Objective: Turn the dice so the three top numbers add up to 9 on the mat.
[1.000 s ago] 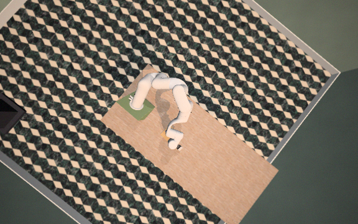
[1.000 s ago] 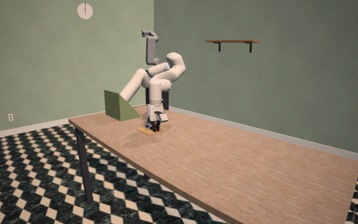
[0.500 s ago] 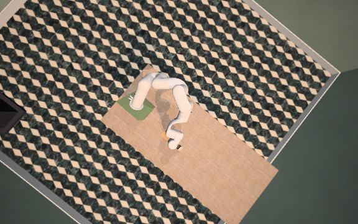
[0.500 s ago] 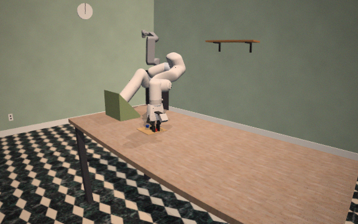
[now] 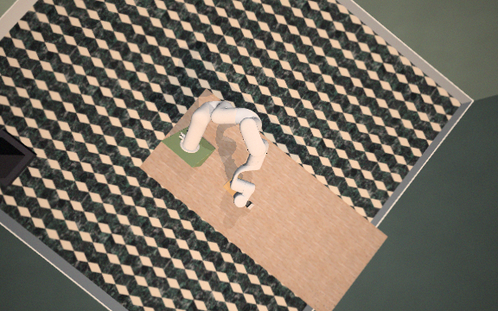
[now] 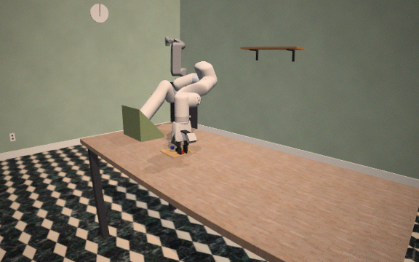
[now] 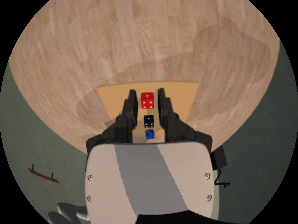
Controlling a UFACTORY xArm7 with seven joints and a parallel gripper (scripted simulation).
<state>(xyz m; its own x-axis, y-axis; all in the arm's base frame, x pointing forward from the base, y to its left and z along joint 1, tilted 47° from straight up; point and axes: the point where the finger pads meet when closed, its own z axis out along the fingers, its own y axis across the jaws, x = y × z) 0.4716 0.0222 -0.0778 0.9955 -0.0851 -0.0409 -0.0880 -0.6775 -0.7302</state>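
My gripper is now 1 cm above the red die. The rest, counted from my hand: black die 5 cm behind, 1 cm below; blue die 10 cm behind, 1 cm to the left, 1 cm below; tan mat 5 cm behind, 2 cm below.
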